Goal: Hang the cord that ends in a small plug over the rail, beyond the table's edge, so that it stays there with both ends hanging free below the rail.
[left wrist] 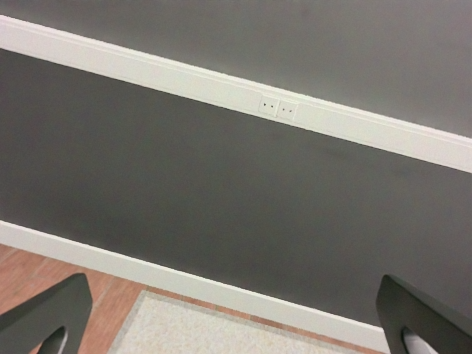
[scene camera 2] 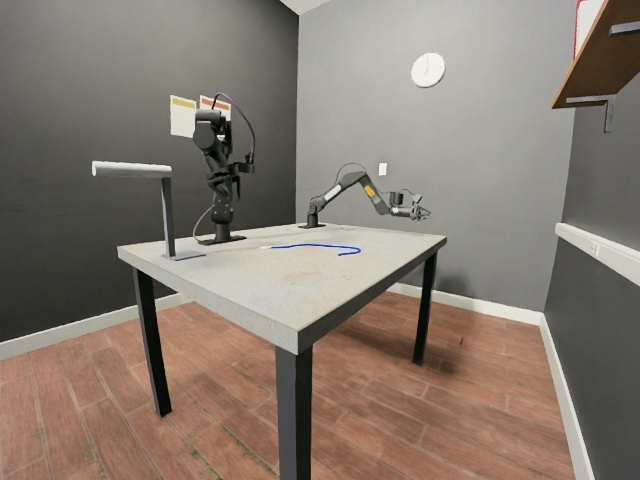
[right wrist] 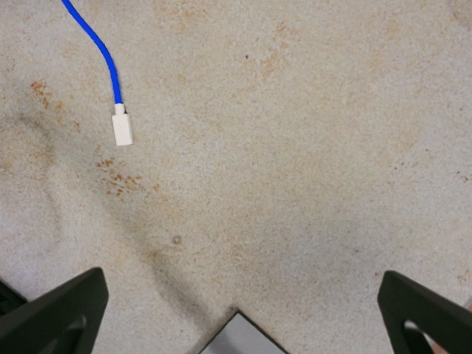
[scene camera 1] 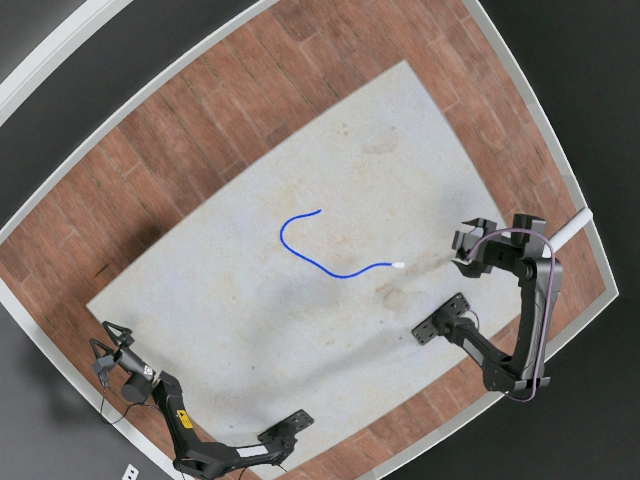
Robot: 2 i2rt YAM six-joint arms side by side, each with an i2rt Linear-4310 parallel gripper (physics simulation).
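Observation:
The blue cord lies in a wide curve on the table, its small white plug at one end, toward the right arm. The white rail is held above the table on a grey post and reaches out past the edge; no cord is on it. My left gripper is open and empty, beyond the table's left corner in scene camera 1. My right gripper is open and empty, pointing down above the table, apart from the plug.
The rail's grey base plate stands on the table near one edge, close to my right gripper. Both arms are bolted along one long side. Walls surround the table, and a wall shelf hangs at the upper right in scene camera 2.

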